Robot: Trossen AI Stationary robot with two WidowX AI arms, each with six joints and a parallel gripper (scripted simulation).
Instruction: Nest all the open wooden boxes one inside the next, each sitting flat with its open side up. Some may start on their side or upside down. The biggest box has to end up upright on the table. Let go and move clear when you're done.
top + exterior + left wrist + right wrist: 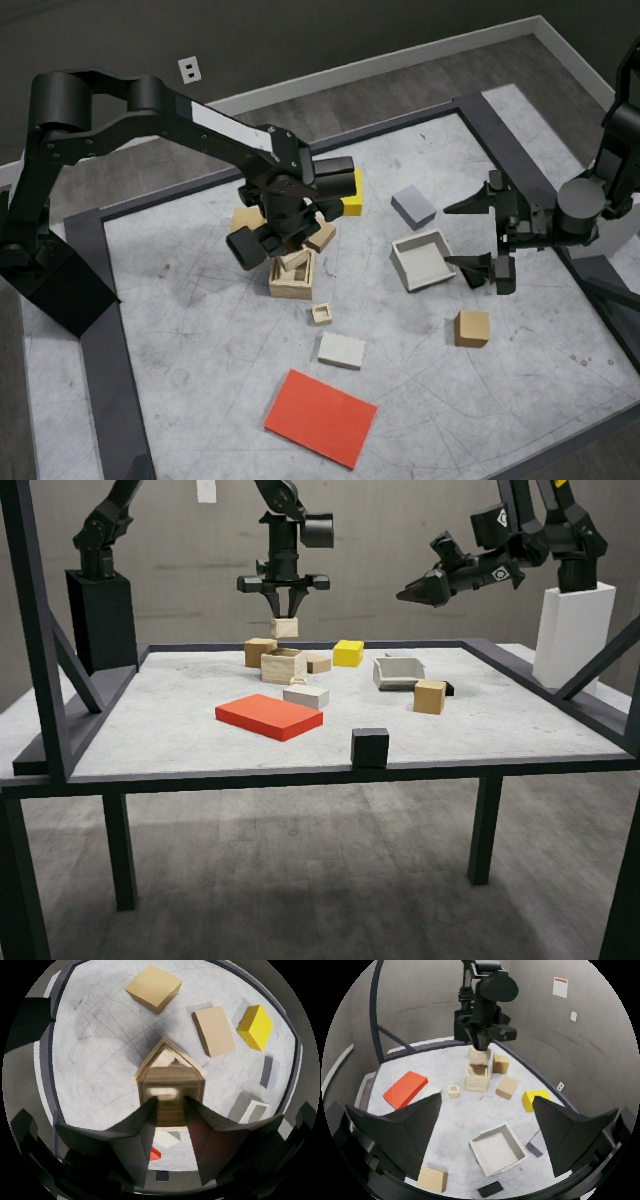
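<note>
My left hand is 16 cm past the white block, 14 cm above it and 7 cm to the left of it. The rest, counted from my left hand: red slab (26 cm behind, 15 cm below, 1 cm to the right); then tan block (14 cm below, 10 cm ahead, 5 cm to the right); then white tray (25 cm to the right, 13 cm below, 1 cm behind).
Now: the white tray 50 mm ahead of my right hand, 20 mm to the left of it and 190 mm below it. Also, from my right hand: black block 20 mm ahead, 70 mm to the right, 210 mm below; then grey block 180 mm ahead, 10 mm to the left, 200 mm below; then white block 90 mm behind, 200 mm to the left, 200 mm below.
</note>
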